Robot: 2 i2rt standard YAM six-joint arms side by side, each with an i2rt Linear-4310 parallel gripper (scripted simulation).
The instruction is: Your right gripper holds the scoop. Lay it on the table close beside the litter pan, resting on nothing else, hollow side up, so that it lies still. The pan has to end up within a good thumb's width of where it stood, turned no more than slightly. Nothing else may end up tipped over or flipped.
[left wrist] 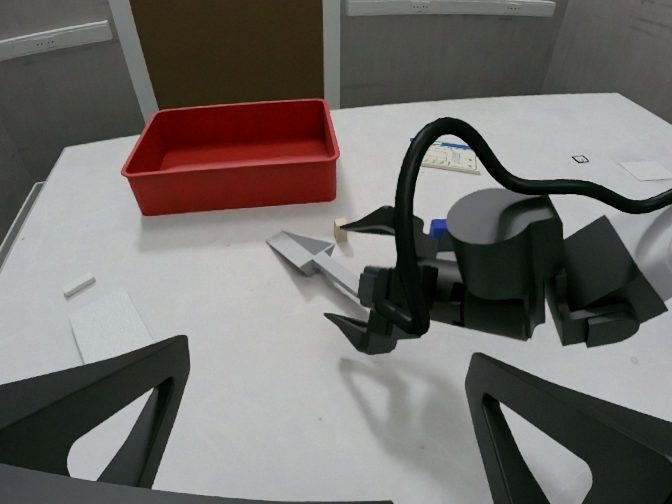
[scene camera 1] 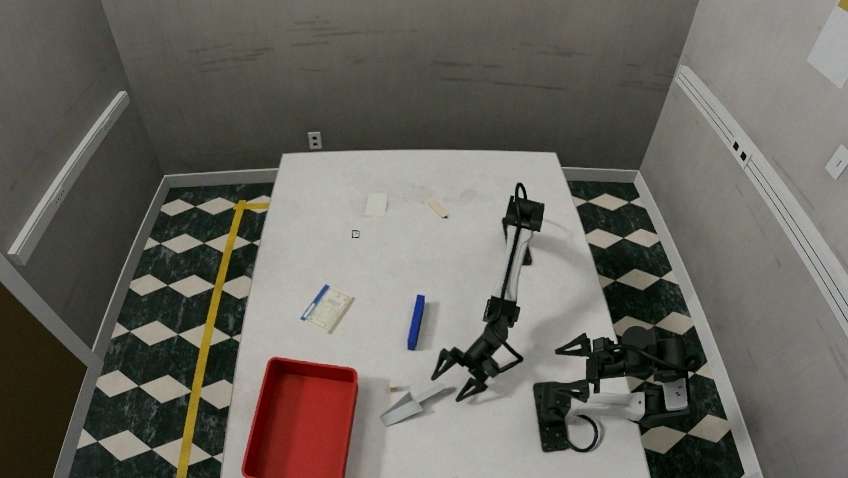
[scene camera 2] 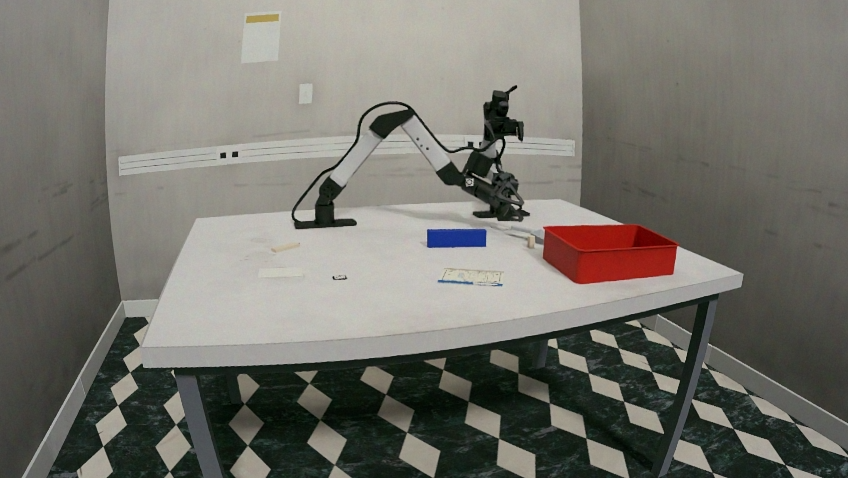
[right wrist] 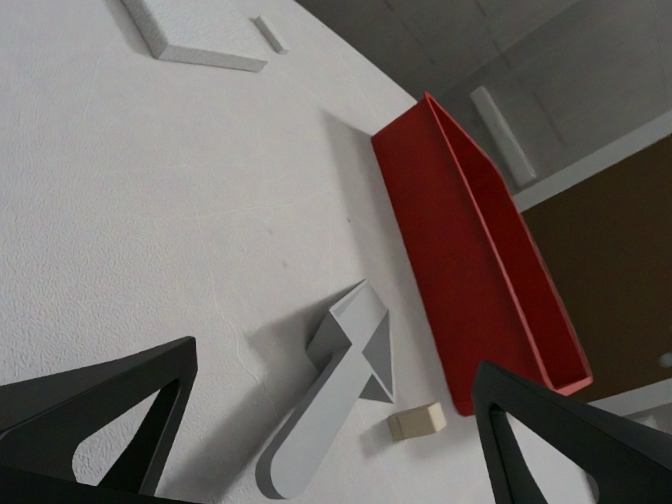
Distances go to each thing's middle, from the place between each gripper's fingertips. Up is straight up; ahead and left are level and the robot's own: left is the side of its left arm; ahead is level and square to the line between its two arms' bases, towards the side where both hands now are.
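The grey scoop (left wrist: 300, 248) is 8 cm ahead of my right hand (scene camera 1: 444, 390), 2 cm to the left of it and 6 cm below it. Counted from that same right hand, the small beige block (right wrist: 426, 419) is 13 cm ahead, 4 cm to the right and 6 cm below, while the flat booklet (scene camera 1: 325, 312) lies 32 cm ahead, 29 cm to the right and 7 cm below. The red litter pan (scene camera 1: 301, 415) is 35 cm ahead of my right hand, 9 cm to the left of it and 4 cm below it. Going by its middle, the red litter pan is nearer to my right hand than to my left hand.
From my left hand (scene camera 1: 553, 370), I find the grey scoop 30 cm ahead, 5 cm to the right and 26 cm below, and the small beige block 35 cm ahead, 10 cm to the right and 26 cm below. The flat booklet is 53 cm ahead of my left hand, 35 cm to the right of it and 27 cm below it; the red litter pan is 57 cm ahead of that hand, 3 cm to the left of it and 24 cm below it. Of the things named here, going by their middles, the flat booklet is the farthest from my left hand.
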